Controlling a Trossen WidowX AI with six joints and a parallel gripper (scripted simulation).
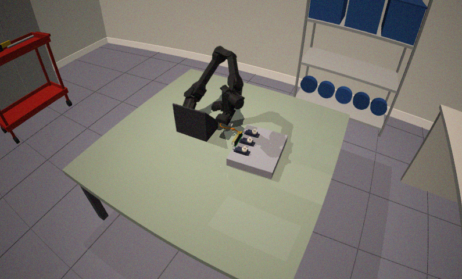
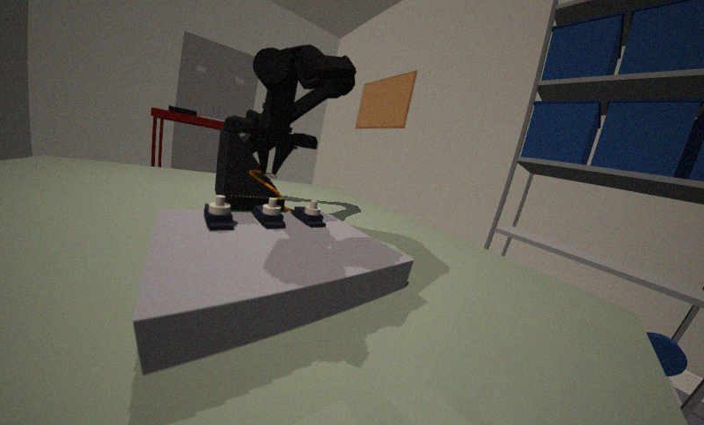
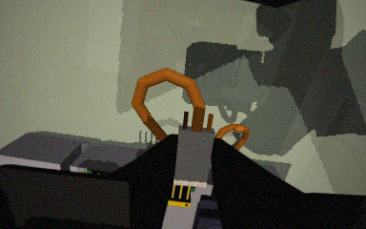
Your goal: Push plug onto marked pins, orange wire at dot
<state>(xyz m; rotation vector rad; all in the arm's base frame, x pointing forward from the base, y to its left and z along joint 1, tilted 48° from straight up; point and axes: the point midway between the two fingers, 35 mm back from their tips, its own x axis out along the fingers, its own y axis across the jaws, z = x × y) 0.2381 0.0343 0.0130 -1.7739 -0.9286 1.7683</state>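
Now: gripper tip 8 cm short of the yellow band, 3 cm above it and 1 cm to the right of it. From my gripper tip the other things lie so: grey printed holder (24 cm ahead, 8 cm below, 2 cm to the right).
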